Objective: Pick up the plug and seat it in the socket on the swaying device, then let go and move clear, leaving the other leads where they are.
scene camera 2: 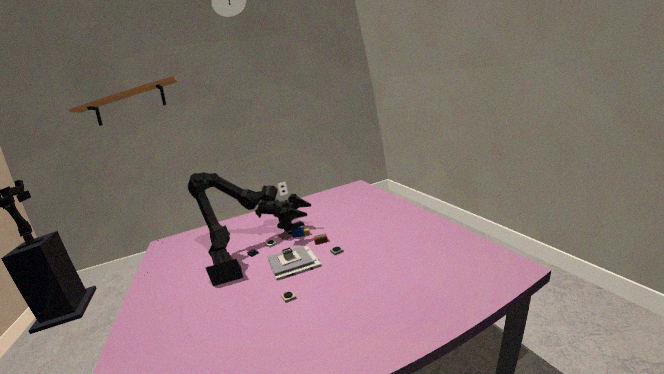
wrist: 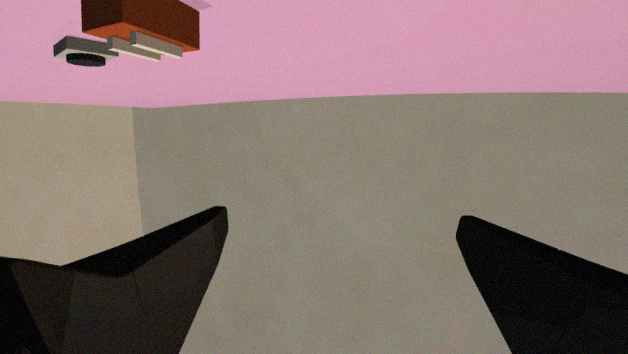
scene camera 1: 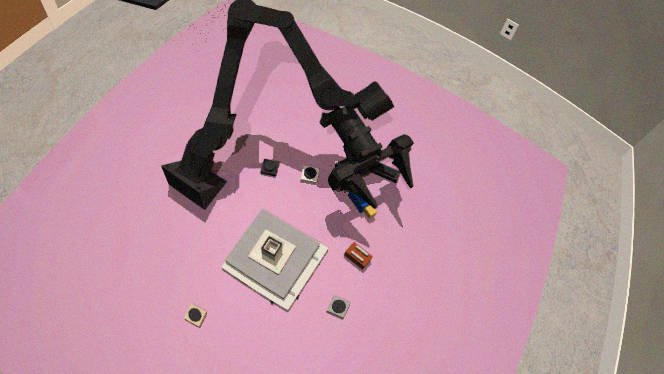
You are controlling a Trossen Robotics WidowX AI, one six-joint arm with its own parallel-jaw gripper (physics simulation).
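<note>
The plug, a blue body [scene camera 1: 357, 201] [scene camera 2: 298, 232] with a yellow end, lies on the pink table, partly hidden by a finger in scene camera 1. My gripper [scene camera 1: 393, 196] [scene camera 2: 308, 210] [wrist: 344, 223] is wide open and empty, above the table and beyond the plug. In the wrist view its fingers point at the wall and the plug does not show. The device [scene camera 1: 295, 272] [scene camera 2: 306, 260] is a grey plate on a white base. Its upright, dark-rimmed square socket [scene camera 1: 271, 254] [scene camera 2: 287, 253] stands on a cream pad.
An orange block [scene camera 1: 352, 250] [scene camera 2: 321, 239] [wrist: 160, 22] with two pale bars lies between the plug and a grey pad [scene camera 1: 331, 312] [wrist: 90, 46] with a black disc. A black block [scene camera 1: 388, 173] [scene camera 2: 296, 226] lies behind the plug. Other disc pads [scene camera 1: 201, 320] [scene camera 1: 305, 179] surround the device.
</note>
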